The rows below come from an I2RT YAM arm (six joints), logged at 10 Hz.
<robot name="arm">
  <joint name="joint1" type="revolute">
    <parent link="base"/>
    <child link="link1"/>
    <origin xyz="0 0 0.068"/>
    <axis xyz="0 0 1"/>
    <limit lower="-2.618" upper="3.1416"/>
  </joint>
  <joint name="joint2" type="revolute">
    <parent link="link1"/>
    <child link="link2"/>
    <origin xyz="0.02 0.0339 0.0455" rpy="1.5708 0 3.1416"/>
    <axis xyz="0 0 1"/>
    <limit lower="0" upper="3.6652"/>
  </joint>
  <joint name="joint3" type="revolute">
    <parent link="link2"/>
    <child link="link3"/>
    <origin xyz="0.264 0 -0.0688" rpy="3.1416 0 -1.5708"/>
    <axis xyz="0 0 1"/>
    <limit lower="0" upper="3.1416"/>
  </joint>
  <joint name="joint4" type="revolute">
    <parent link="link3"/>
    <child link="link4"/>
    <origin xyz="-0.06 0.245 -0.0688"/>
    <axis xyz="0 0 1"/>
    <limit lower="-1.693" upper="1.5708"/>
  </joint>
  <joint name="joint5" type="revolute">
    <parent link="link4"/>
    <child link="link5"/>
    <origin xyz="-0.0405 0.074 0.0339" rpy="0 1.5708 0"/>
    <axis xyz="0 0 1"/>
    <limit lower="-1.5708" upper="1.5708"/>
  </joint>
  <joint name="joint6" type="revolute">
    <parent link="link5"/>
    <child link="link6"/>
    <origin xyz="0 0.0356 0.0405" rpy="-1.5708 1.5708 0"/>
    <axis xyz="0 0 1"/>
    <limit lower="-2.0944" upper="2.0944"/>
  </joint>
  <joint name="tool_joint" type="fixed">
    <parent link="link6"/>
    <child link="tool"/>
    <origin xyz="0 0 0" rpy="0 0 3.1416"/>
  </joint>
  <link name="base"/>
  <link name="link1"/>
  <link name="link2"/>
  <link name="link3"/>
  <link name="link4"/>
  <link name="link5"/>
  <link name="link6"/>
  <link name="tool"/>
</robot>
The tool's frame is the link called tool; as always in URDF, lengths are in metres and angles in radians.
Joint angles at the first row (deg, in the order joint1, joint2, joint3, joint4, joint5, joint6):
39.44 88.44 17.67 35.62 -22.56 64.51
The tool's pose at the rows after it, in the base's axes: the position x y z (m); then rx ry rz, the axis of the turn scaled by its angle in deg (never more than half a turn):
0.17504 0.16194 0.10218 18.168 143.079 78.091
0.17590 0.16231 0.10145 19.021 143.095 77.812
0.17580 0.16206 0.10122 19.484 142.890 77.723
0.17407 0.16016 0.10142 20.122 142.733 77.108
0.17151 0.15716 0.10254 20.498 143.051 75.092
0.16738 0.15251 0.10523 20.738 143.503 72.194
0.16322 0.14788 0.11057 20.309 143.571 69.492
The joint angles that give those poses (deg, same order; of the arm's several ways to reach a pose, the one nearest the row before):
39.46 89.66 17.23 38.35 -22.76 66.13
39.45 90.04 17.39 38.46 -22.38 66.56
39.46 90.09 17.27 38.74 -22.09 66.82
39.46 89.37 16.75 38.43 -21.45 66.97
39.46 87.67 16.32 36.22 -20.25 66.37
39.46 84.68 15.73 32.47 -18.61 65.36
39.46 80.79 15.37 27.99 -17.04 64.03

